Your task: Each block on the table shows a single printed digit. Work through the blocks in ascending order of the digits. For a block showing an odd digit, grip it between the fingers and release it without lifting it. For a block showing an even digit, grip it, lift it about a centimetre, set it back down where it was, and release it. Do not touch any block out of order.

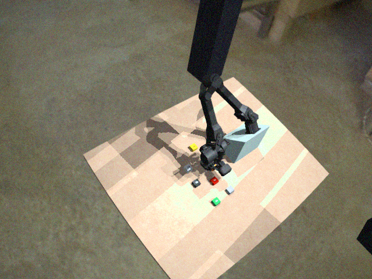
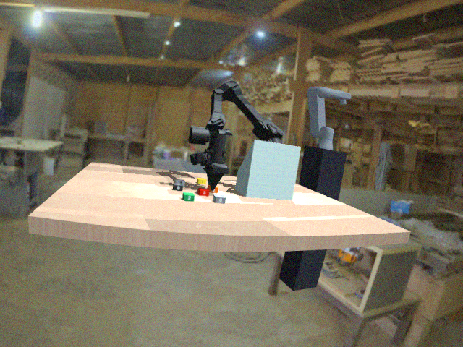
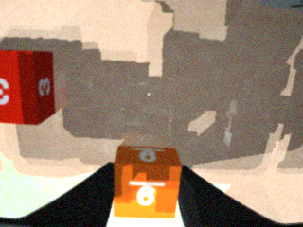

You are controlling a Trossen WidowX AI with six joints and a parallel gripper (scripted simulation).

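The orange block lies 1 cm behind my gripper tip. Also, from my gripper tip: red block 6 cm to the left, 5 cm ahead; black block 13 cm ahead, 1 cm to the left; whitish block 10 cm ahead, 7 cm to the right.
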